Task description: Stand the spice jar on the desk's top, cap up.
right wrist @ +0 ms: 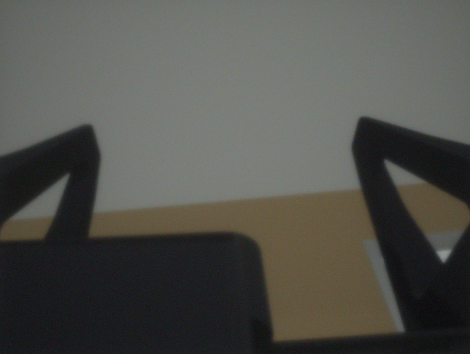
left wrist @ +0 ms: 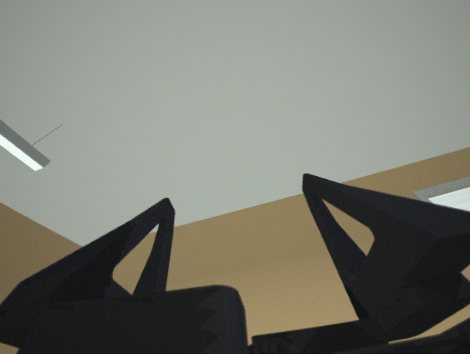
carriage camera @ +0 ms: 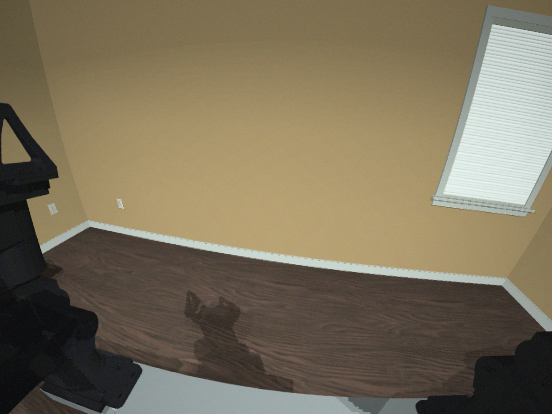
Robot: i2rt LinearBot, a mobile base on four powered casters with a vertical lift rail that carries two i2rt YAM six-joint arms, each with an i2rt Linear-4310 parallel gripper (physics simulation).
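The spice jar and the desk do not show in any view. My left gripper is open, its two black fingers wide apart with the ceiling and wall behind them. Part of it also shows at the left edge of the carriage camera view, held upright. My right gripper is open, with its fingers wide apart and no thing between them; it does not show in the carriage camera view, where part of the right arm stands at the lower right.
A dark wood floor runs to a tan wall with a white baseboard. A window with blinds is at the upper right. The robot's pale base shows along the bottom. A ceiling lamp shows at the left.
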